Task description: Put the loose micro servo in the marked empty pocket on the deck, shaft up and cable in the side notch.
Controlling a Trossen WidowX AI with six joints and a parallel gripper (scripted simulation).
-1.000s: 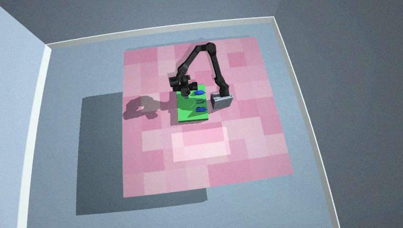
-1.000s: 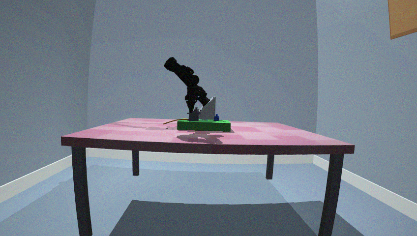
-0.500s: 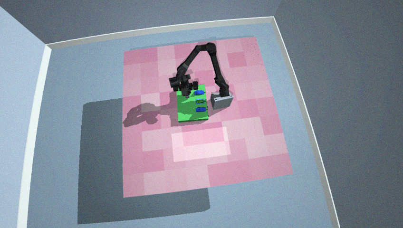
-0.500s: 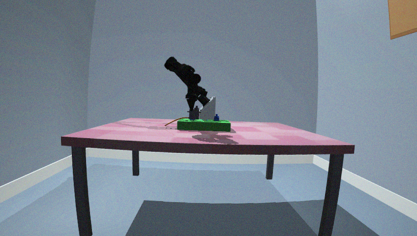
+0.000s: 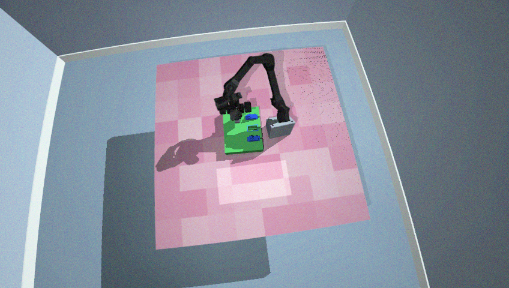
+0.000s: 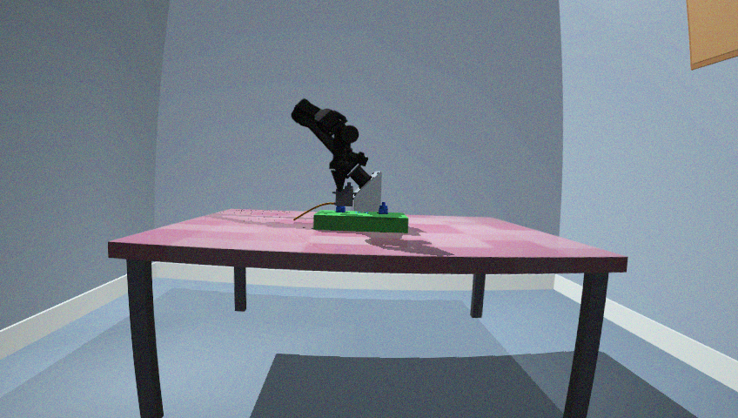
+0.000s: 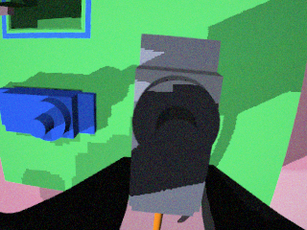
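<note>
Right now the green deck is 20 mm ahead of my gripper tip, 70 mm to the left of it and 100 mm below it.
</note>
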